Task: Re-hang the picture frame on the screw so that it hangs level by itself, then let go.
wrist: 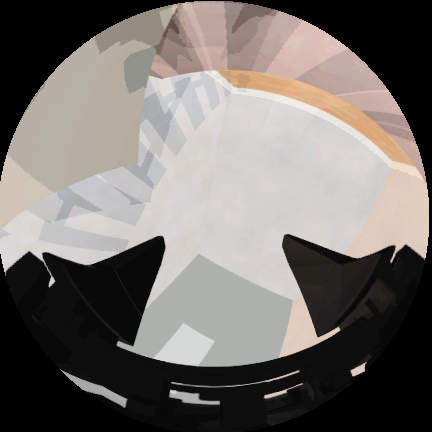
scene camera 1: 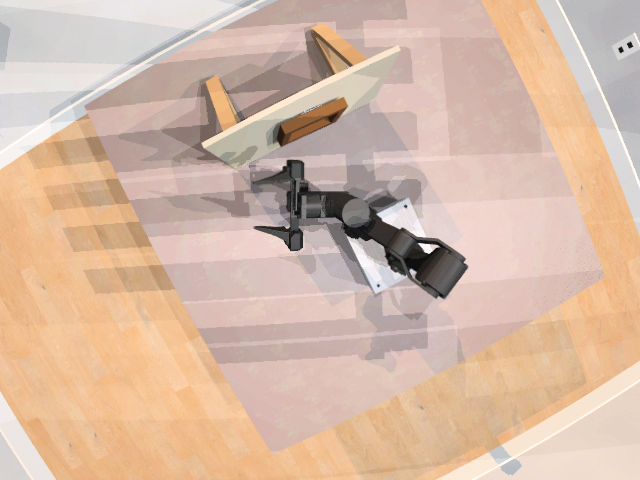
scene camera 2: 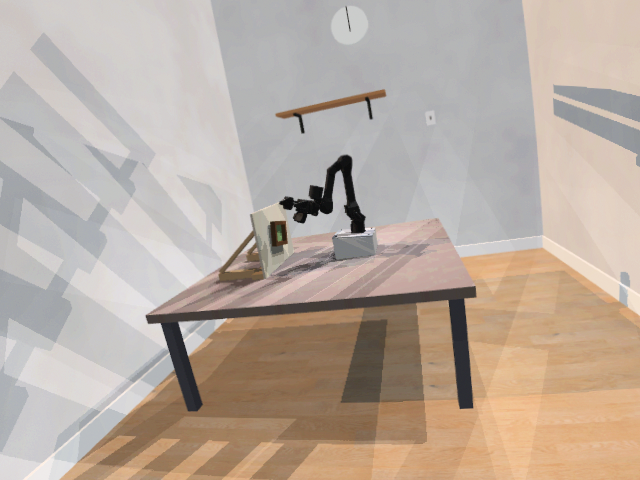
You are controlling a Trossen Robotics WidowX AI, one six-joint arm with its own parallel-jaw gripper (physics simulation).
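Where they show: gripper, between the fingertips: [wrist: 224,241] [scene camera 1: 253,205] [scene camera 2: 286,204]; arm's base, origin of its link: [scene camera 2: 358,231].
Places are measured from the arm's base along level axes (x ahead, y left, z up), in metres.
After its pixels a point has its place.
The brown picture frame [scene camera 1: 309,115] @[x 0.391, y 0.125, z 0.127 m] [scene camera 2: 284,232] @[x 0.396, y 0.059, z 0.051 m] is upright against the front face of the cream board [scene camera 1: 235,147] @[x 0.380, y 0.316, z 0.106 m] [scene camera 2: 262,232] @[x 0.384, y 0.293, z 0.105 m] [wrist: 75,120] @[x 0.386, y 0.278, z 0.141 m]. It looks close to level, but a small tilt cannot be judged. The screw and the back of the frame are hidden. My gripper [scene camera 1: 253,205] @[x 0.222, y 0.301, z 0.224 m] [scene camera 2: 290,210] @[x 0.222, y 0.301, z 0.224 m] [wrist: 225,241] @[x 0.222, y 0.301, z 0.224 m] is open and empty, its fingers wide apart. It is raised above the table, in front of and beside the board's left end in scene camera 1, apart from the frame. The frame does not show in the wrist view.
Wooden struts [scene camera 1: 221,105] @[x 0.513, y 0.326, z 0.050 m] [scene camera 2: 237,253] @[x 0.518, y 0.344, z 0.025 m] brace the board from behind. The arm's light grey base box [scene camera 1: 379,276] @[x -0.050, y 0.067, z -0.002 m] [scene camera 2: 355,246] @[x -0.006, y 0.106, z -0.050 m] stands on the pinkish table [scene camera 1: 268,403] @[x -0.363, y 0.517, z -0.105 m] [scene camera 2: 413,268] @[x -0.313, y 0.343, z -0.105 m], in front of the board. A wall shelf [scene camera 2: 330,104] is on the far wall.
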